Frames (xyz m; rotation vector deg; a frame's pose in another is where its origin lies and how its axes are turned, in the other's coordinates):
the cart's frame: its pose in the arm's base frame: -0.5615 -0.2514 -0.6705 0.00 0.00 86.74
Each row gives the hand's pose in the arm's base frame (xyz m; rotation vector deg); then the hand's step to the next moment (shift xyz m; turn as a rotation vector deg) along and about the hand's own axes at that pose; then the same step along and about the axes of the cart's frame.
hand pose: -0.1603 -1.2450 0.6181 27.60 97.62 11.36
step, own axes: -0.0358 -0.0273 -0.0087 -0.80 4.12 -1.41
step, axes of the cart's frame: -0.0389 0.0075 0.0231 3.52 0.63 2.61
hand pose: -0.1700 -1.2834 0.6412 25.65 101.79 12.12
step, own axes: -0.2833 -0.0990 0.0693 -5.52 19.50 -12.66
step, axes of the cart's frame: -0.2056 -0.1155 0.1982 16.20 8.41 15.43
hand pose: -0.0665 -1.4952 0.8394 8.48 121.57 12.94
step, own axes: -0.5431 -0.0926 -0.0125 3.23 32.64 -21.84
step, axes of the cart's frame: -0.1813 -0.2869 0.4342 29.06 21.37 15.87
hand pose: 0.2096 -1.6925 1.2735 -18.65 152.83 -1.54
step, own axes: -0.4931 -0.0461 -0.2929 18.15 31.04 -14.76
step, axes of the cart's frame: 0.0775 -0.3075 0.4801 23.74 30.61 3.16
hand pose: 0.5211 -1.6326 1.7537 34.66 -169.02 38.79
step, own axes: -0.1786 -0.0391 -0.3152 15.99 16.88 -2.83
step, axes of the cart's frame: 0.1772 -0.1594 0.2756 8.15 21.85 -2.12
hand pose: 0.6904 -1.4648 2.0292 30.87 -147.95 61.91
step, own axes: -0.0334 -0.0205 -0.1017 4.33 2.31 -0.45
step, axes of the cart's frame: 0.0709 -0.0470 0.0681 0.57 4.86 0.61
